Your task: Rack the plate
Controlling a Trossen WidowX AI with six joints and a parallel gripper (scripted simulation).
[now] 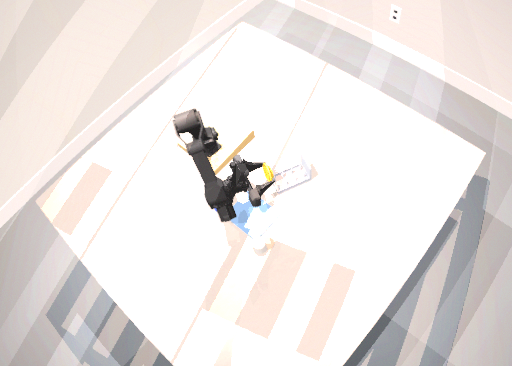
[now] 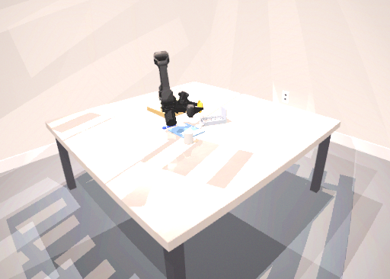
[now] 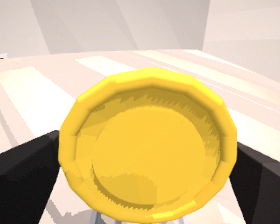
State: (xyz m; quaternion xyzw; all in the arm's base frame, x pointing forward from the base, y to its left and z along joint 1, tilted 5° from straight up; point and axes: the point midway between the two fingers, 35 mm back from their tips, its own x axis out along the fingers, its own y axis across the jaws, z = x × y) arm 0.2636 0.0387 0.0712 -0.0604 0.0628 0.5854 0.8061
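Right now the grey dish rack is 8 cm below my gripper tip, 6 cm to the left of it and 3 cm ahead of it. From my gripper tip the other things lie so: light blue mat: 13 cm to the right, 10 cm below, 4 cm ahead; blue pen-like stick: 18 cm to the right, 10 cm below, 7 cm behind; small yellow plate: 1 cm to the right.
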